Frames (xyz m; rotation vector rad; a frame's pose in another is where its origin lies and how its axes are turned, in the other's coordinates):
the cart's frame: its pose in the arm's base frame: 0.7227 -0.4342 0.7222 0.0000 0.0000 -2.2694
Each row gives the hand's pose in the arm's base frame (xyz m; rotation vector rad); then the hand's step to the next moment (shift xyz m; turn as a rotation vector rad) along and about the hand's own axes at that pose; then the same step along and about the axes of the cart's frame.
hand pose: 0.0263 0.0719 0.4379 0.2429 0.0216 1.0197
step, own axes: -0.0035 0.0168 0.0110 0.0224 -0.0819 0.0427
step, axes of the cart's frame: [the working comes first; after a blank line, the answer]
step, axes of the arm's base frame: -0.0145 0.0033 0.0139 0.0862 -0.0301 0.0264

0.0068 -0.0133 0.0139 -0.0324 0.0854 0.0264
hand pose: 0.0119 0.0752 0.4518 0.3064 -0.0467 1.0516
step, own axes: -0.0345 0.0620 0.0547 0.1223 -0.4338 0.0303
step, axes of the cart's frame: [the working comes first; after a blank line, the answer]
step, axes of the arm's base frame: -0.0646 -0.0156 0.0600 0.4373 -0.1033 -0.0468

0.0535 -0.0394 0.0600 -0.2022 0.4012 -0.0468
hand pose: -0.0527 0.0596 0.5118 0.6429 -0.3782 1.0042
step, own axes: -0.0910 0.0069 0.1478 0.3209 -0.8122 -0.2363
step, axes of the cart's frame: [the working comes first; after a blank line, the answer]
step, axes of the arm's base frame: -0.0517 -0.1538 0.0621 0.8655 0.0587 -0.2570

0.1510 0.0593 0.0621 -0.6015 0.6250 -0.2570
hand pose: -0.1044 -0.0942 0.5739 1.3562 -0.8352 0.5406
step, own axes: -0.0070 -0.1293 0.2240 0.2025 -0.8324 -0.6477
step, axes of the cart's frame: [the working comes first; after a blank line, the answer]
step, axes of the arm's base frame: 0.0485 -0.2394 -0.0853 0.8931 0.4728 -0.3637

0.1521 0.1911 -0.0853 -0.9364 0.3798 -0.3637
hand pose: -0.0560 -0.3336 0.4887 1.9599 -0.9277 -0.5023
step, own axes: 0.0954 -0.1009 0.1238 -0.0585 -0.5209 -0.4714
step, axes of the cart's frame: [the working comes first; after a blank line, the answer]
step, axes of the arm's base frame: 0.0219 -0.1079 -0.1500 0.4836 0.4746 -0.1947

0.0685 0.0862 -0.1500 -0.6744 0.0651 -0.1947
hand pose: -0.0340 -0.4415 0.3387 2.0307 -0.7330 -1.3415
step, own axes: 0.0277 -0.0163 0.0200 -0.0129 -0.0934 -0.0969
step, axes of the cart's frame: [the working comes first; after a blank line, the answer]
step, axes of the arm's base frame: -0.0072 -0.0124 -0.0350 0.0974 0.0890 -0.0295

0.0141 0.0024 -0.0350 -0.1308 0.0174 -0.0295
